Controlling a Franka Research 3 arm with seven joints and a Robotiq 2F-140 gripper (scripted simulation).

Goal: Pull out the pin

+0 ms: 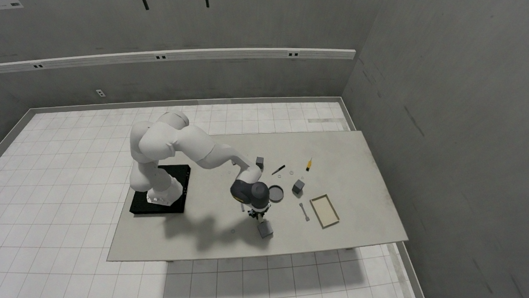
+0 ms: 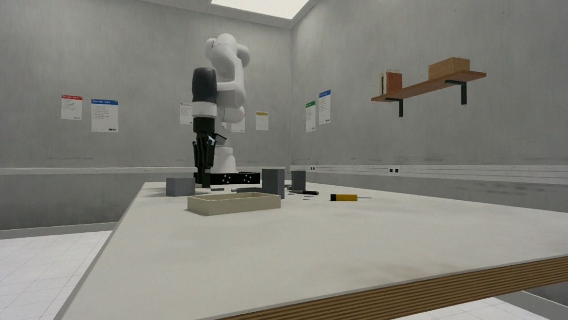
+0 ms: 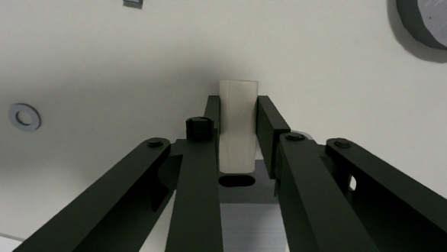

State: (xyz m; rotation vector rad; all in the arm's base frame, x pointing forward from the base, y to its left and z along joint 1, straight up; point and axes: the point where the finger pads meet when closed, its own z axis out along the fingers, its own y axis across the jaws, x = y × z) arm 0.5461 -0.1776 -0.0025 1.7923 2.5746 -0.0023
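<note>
Right now my hand is 100 mm past the flat grey bar, 70 mm to the right of it and 50 mm above it. The rest, counted from my hand: wrench: 290 mm ahead, 10 mm to the left, 50 mm below; short rod: 40 mm behind, 140 mm to the left, 50 mm below; round dish: 120 mm ahead, 150 mm to the left, 40 mm below.
</note>
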